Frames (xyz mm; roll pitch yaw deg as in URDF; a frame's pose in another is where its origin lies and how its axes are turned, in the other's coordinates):
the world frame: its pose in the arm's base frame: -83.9 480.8 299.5 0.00 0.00 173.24
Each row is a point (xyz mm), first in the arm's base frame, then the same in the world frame.
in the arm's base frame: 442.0 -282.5 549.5
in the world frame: -612.1 696.1 250.0
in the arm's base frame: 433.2 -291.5 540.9
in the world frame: -604.4 706.1 241.4
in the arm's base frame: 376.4 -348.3 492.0
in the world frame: -554.7 769.2 192.5
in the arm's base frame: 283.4 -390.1 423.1
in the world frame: -467.3 821.6 123.6
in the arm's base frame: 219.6 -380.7 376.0
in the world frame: -402.8 819.8 76.5
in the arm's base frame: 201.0 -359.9 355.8
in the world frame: -381.9 801.3 56.3
